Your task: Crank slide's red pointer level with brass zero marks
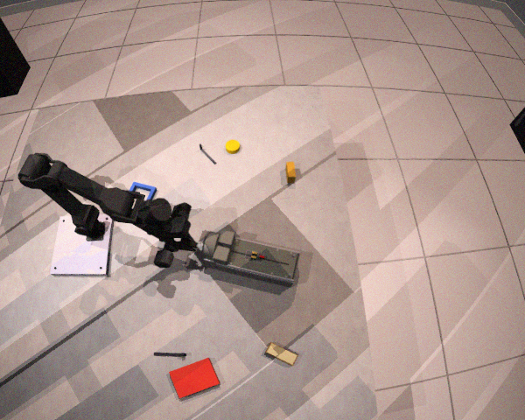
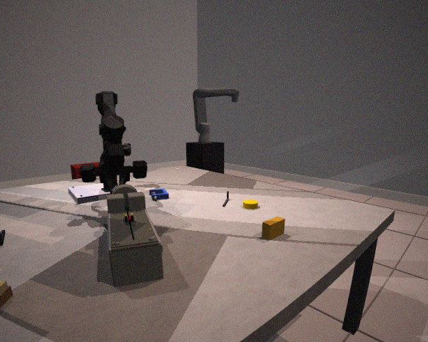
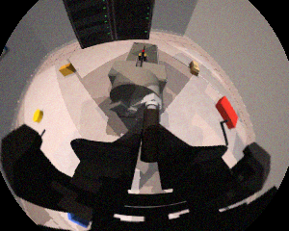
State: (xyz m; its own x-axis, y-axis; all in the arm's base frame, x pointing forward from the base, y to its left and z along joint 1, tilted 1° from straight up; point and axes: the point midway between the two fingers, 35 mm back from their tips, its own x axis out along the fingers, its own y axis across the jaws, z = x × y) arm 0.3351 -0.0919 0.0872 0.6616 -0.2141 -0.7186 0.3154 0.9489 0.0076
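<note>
My gripper tip is 20 mm below the dark crank handle, 20 mm past it and 10 mm to the right of it. Also, from my gripper tip: blue block (240 mm to the left, 200 mm behind, 80 mm below); red plate (370 mm to the right, 70 mm below, 30 mm behind); red pointer (190 mm ahead, 40 mm to the right).
</note>
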